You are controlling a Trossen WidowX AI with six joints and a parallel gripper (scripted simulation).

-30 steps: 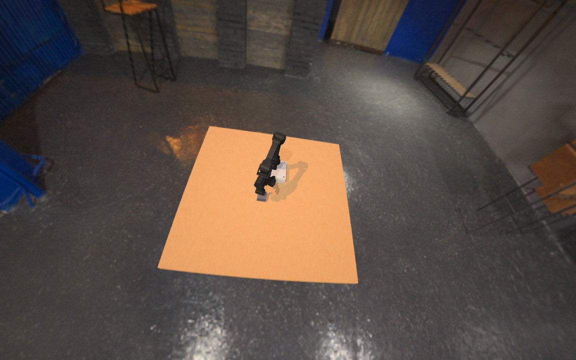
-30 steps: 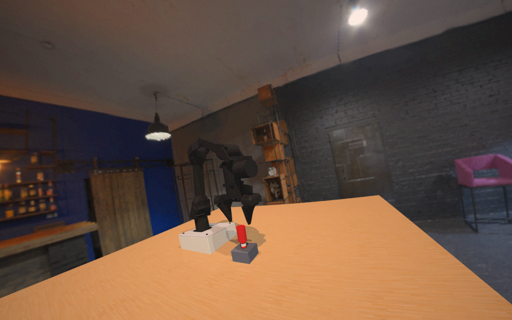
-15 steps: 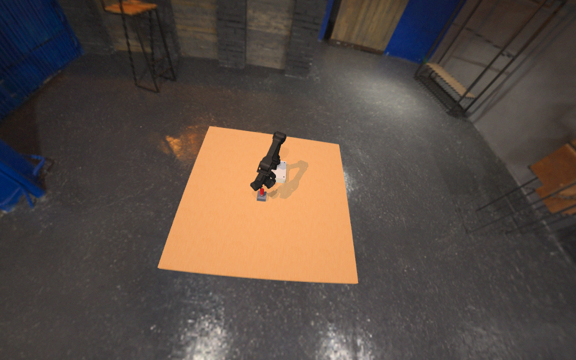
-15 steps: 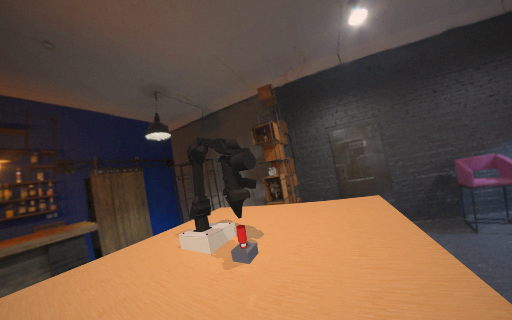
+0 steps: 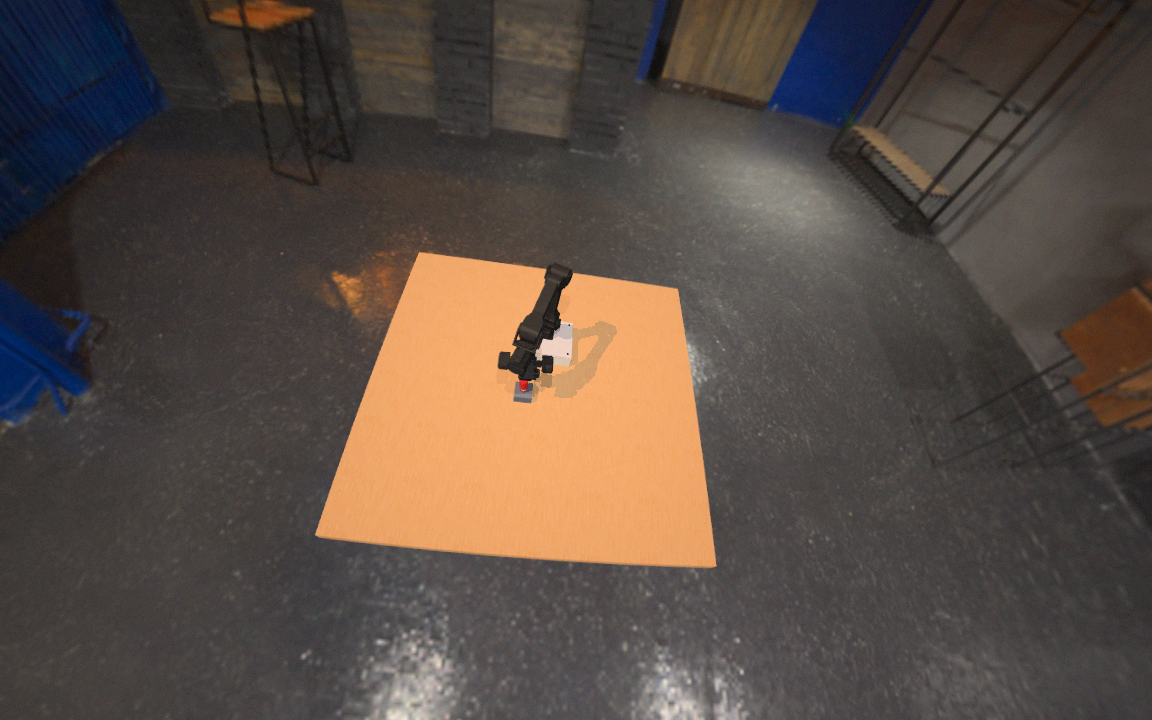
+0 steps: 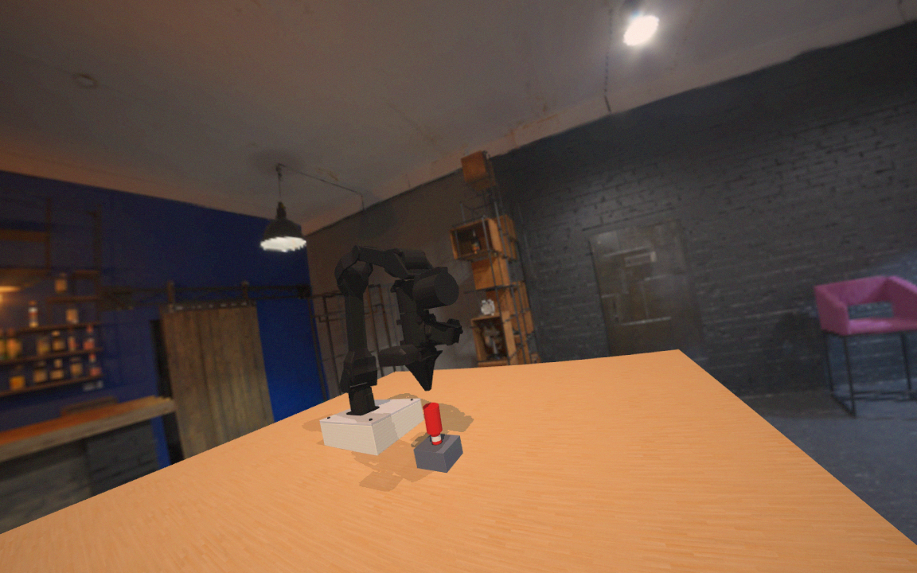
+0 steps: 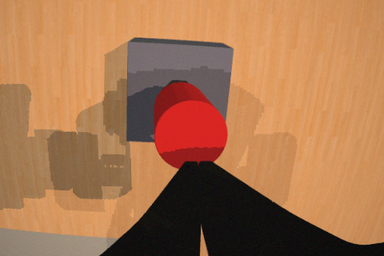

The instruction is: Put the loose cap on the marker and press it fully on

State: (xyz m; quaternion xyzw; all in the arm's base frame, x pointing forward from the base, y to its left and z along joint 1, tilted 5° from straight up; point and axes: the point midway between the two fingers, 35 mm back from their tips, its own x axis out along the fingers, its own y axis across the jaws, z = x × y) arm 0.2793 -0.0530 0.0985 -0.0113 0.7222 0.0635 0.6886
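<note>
My gripper tip is now 60 mm above the red cap.
</note>
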